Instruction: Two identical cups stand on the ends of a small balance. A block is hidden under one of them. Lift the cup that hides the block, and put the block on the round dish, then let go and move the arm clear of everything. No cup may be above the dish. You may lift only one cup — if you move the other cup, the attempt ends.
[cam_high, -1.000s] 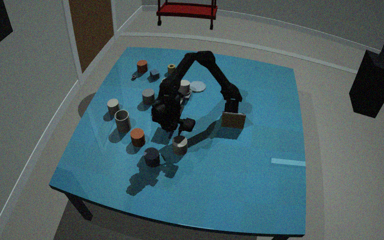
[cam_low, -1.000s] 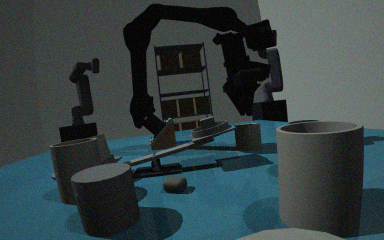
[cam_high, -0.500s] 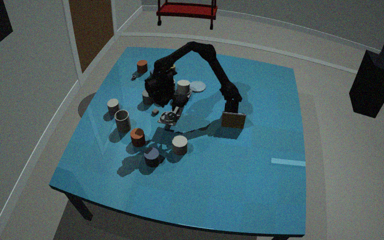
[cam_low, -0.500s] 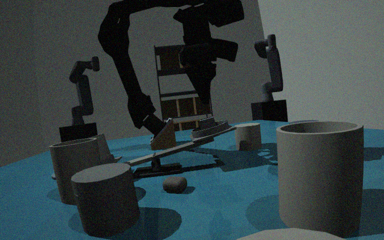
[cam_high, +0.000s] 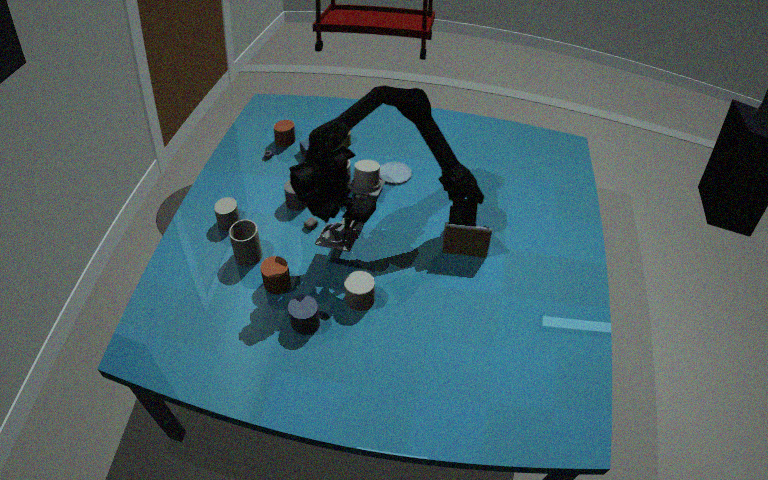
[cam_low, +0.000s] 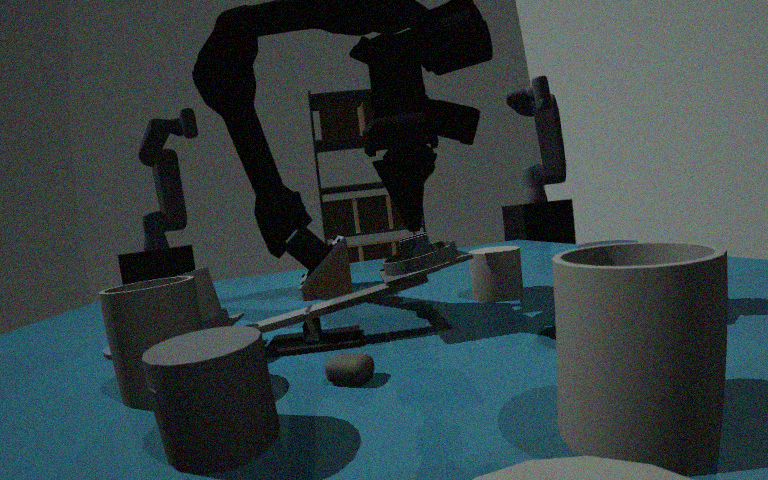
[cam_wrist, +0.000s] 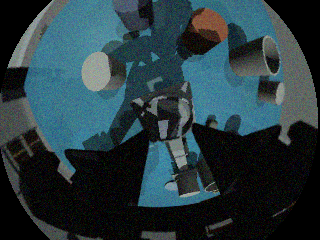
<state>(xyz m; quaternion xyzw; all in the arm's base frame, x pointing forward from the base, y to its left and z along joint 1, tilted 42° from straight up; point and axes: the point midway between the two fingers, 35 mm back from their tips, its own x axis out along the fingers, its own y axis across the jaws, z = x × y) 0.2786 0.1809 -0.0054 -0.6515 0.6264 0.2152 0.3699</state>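
My gripper tip is now 20 mm above the grey block. The rest, counted from my gripper tip: pebble: 110 mm ahead, 80 mm to the right, 100 mm below; then dark cylinder: 240 mm to the left, 70 mm below; then balance beam: 120 mm to the right, 70 mm below.
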